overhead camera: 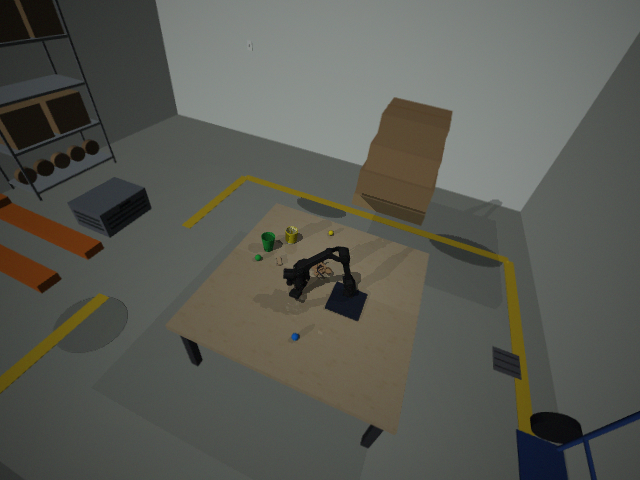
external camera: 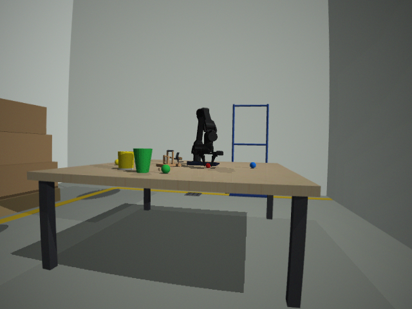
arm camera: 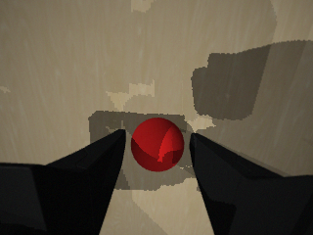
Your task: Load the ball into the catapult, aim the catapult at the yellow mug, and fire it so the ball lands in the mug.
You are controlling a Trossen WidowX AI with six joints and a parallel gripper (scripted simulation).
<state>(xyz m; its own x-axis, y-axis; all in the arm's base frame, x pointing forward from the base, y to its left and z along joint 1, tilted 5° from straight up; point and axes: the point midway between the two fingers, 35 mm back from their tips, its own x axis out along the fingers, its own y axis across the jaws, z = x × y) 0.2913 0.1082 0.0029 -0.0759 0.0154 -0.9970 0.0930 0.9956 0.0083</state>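
Now: the wooden catapult 230 mm to the right of my gripper tip, 70 mm behind it and 40 mm above it. From my gripper tip the other things lie so: wooden block: 220 mm to the right, 220 mm ahead; then red ball: 10 mm above; then blue ball: 290 mm to the left, 80 mm behind, 10 mm above.
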